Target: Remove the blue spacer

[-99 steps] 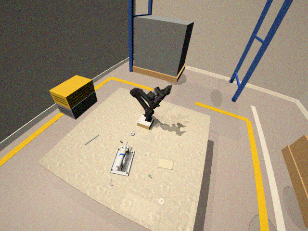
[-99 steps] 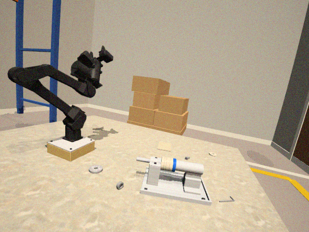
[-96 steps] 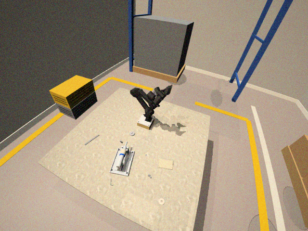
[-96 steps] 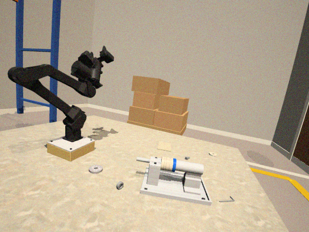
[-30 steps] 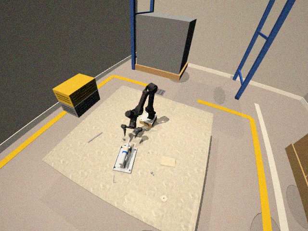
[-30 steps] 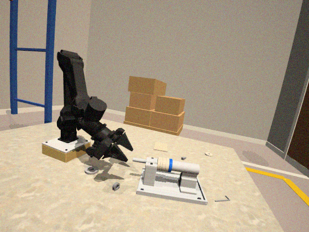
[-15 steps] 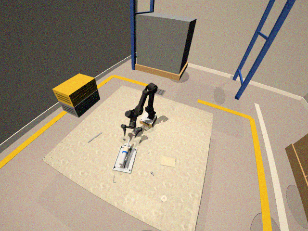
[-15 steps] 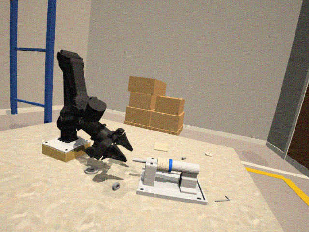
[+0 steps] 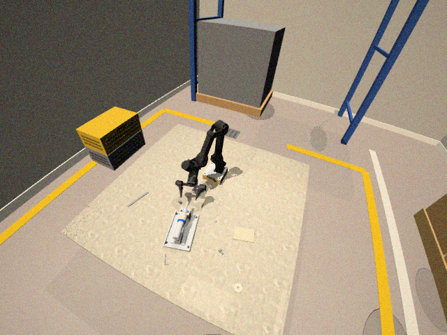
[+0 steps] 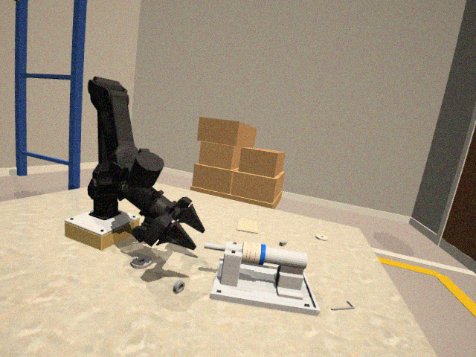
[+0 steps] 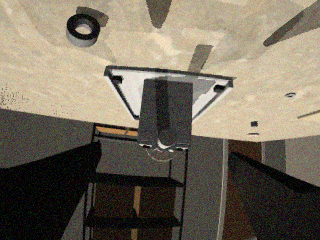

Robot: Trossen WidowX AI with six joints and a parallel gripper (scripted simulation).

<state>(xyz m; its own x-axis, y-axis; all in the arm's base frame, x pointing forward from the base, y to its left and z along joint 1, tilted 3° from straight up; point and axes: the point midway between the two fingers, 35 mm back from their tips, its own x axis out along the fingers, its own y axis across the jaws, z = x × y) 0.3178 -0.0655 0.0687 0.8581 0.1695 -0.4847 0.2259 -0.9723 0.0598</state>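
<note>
Right now my gripper tip is 12 cm short of the grey shaft, 3 cm to the right of it and 1 cm above it. The rest, counted from my gripper tip: blue spacer (14 cm ahead, 3 cm to the left, 1 cm below); then grey washer (14 cm behind, 9 cm below, 3 cm to the right); then nut (8 cm below, 7 cm to the right, 1 cm behind).
</note>
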